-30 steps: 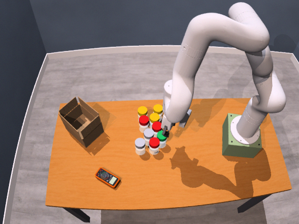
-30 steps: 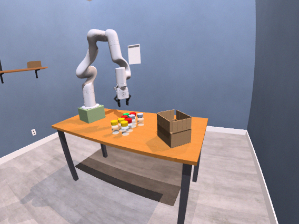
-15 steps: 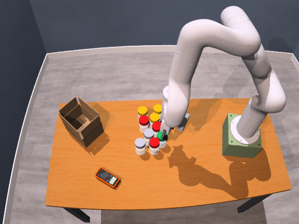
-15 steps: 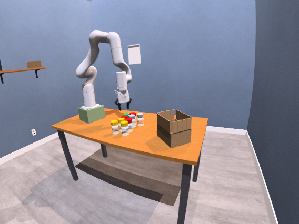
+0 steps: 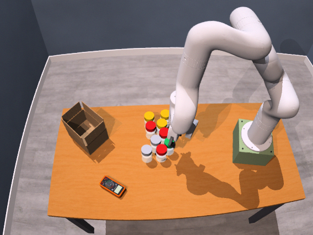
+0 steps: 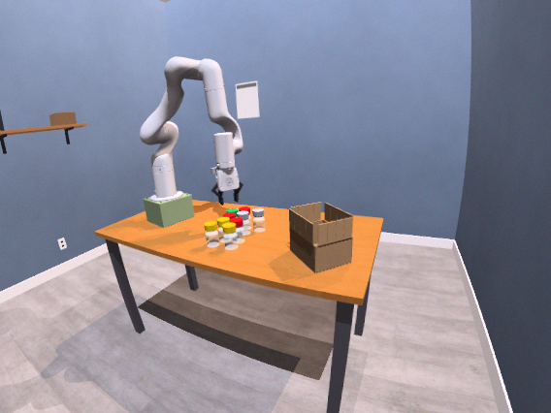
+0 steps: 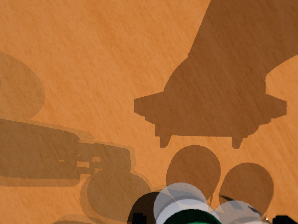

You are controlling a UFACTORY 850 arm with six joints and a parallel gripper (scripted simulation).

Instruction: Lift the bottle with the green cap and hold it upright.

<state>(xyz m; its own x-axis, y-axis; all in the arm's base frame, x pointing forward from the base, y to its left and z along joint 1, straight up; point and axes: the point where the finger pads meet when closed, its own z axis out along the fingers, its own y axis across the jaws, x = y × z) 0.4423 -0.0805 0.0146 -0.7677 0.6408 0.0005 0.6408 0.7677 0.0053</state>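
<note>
My hand is 100 mm above the green-capped bottle, 20 mm to the left of it and 20 mm short of it. Round my hand: multimeter (350 mm ahead, 140 mm to the left, 130 mm below).
</note>
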